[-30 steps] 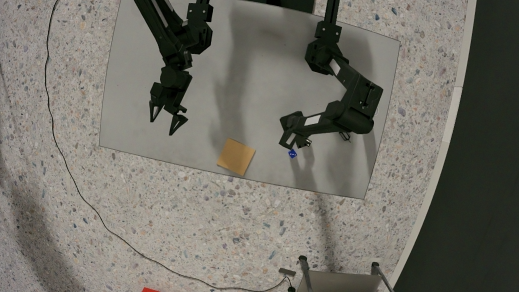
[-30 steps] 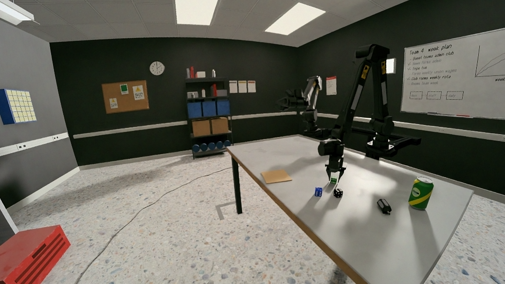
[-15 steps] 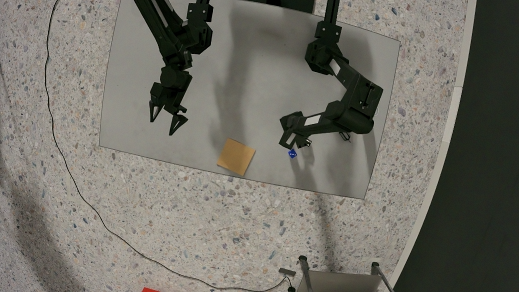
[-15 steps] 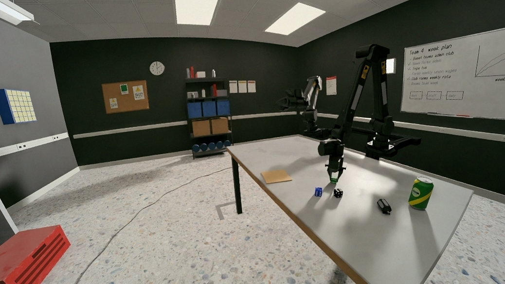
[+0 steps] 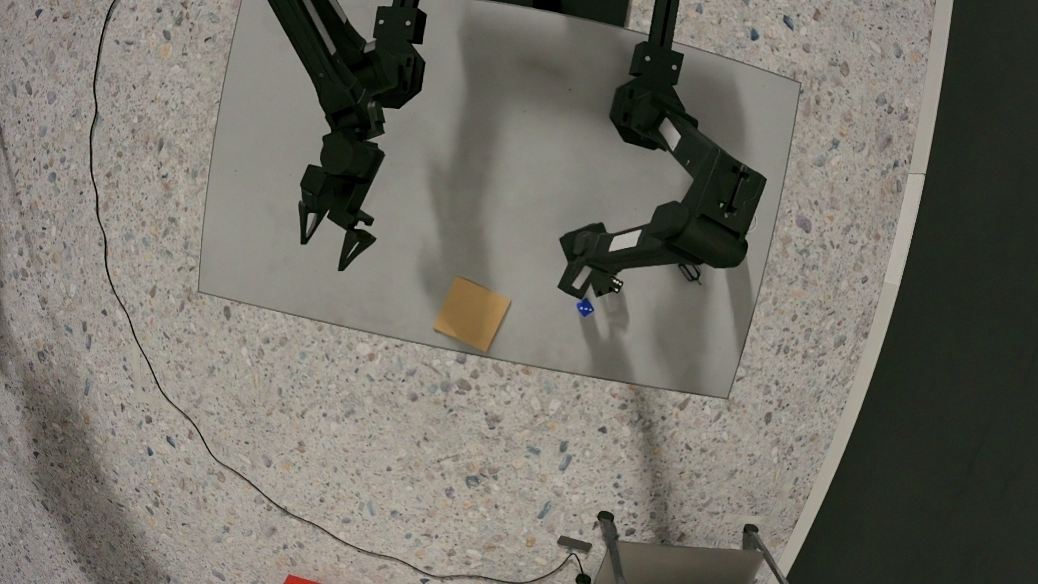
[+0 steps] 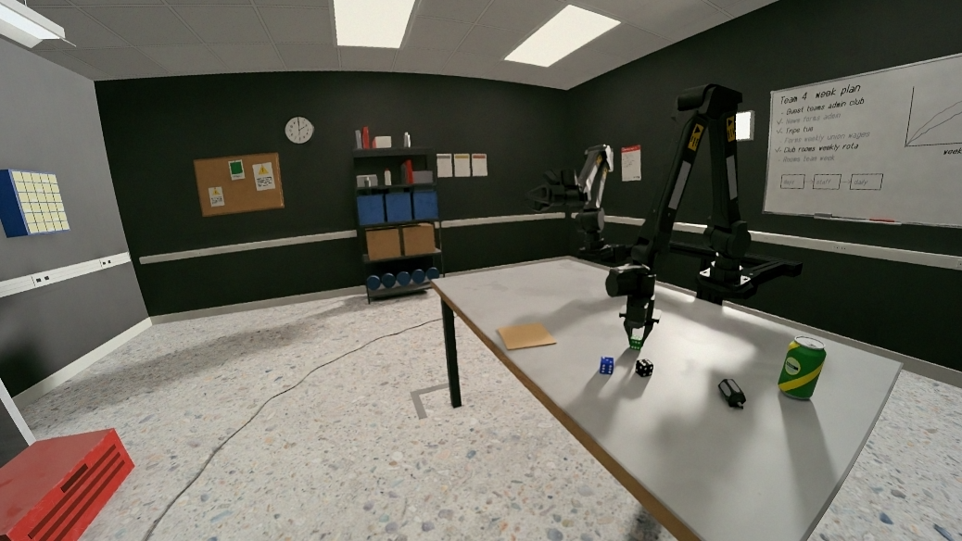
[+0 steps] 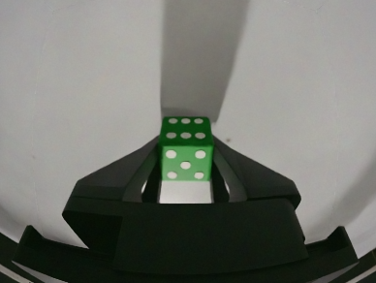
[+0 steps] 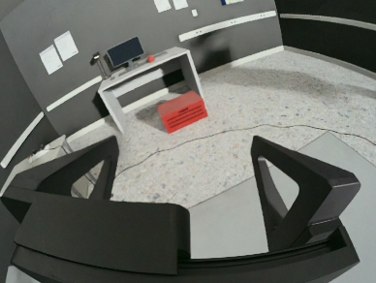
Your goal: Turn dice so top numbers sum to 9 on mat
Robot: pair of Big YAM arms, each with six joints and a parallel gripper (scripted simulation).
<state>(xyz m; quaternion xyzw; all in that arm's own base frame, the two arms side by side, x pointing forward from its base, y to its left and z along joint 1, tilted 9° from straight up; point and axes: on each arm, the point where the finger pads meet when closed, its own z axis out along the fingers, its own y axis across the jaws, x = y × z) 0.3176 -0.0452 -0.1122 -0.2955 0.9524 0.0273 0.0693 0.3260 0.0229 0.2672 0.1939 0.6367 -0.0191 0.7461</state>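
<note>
Right now the black die is 9 cm ahead of my left hand and 9 cm to the left of it. The rest, counted from my left hand: blue die (15 cm ahead, 4 cm to the left); brown square mat (22 cm ahead, 22 cm to the right, 1 cm below); green die (right at my left hand).
</note>
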